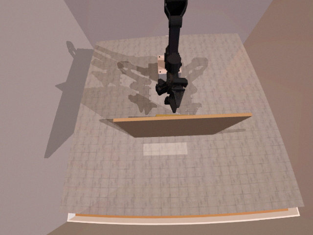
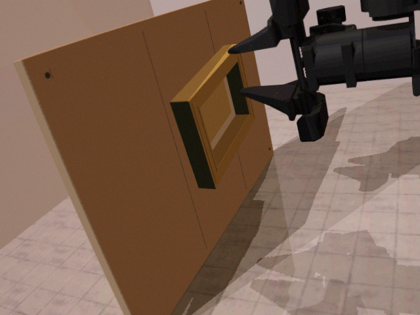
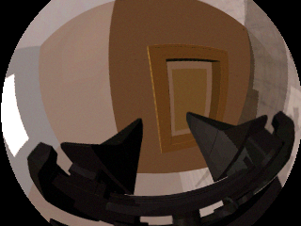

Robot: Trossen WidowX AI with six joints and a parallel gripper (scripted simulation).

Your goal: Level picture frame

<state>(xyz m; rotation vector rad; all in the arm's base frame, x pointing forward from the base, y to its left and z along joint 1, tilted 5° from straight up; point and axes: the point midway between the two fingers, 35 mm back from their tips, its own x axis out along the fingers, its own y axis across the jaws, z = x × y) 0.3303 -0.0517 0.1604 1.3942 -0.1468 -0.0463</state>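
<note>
Now: gripper tip 4 cm short of the golden picture frame, 1 cm to the left of it and 5 cm above it. Round my gripper tip: brown wall board: 6 cm ahead, 7 cm below.
</note>
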